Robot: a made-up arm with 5 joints.
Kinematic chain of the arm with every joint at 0, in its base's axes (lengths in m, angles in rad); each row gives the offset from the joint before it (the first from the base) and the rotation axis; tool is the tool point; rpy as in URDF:
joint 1: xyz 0.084 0 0.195 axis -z
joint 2: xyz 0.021 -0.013 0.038 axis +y
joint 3: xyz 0.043 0 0.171 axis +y
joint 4: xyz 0.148 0 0.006 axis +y
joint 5: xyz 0.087 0.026 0 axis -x
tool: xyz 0 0 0 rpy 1.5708 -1.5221 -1.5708
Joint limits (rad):
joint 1: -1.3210..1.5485
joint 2: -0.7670..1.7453
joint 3: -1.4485..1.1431
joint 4: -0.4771..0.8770
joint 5: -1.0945..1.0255
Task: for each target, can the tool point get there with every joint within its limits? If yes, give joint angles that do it. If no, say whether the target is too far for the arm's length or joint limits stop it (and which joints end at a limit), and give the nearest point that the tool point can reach.
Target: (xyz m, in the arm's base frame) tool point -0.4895 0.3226 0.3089
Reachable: no: too far | nearest point -0.1245 0.1173 0.5384 | short by 0.478 m
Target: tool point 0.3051 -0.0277 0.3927
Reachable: yes | joints 0.1831 -0.4218 0.4114 0.2593 0.2118
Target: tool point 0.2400 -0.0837 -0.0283
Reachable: yes | joints 0.5657 1.4777 0.2214 -0.0624 -0.3911
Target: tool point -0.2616 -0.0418 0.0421
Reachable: no: joint limits stop it (at a limit: joint 2, joint 3) | nearest point 0.0374 -0.0056 0.1008 | short by 0.307 m
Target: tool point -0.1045 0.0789 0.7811
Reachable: no: too far | nearest point -0.0410 0.0523 0.6138 | short by 0.181 m
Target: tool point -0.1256 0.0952 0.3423
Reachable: no: joint limits stop it (at a limit: joint 2, joint 3, joint 4) | nearest point -0.1338 0.0989 0.5384 | short by 0.196 m
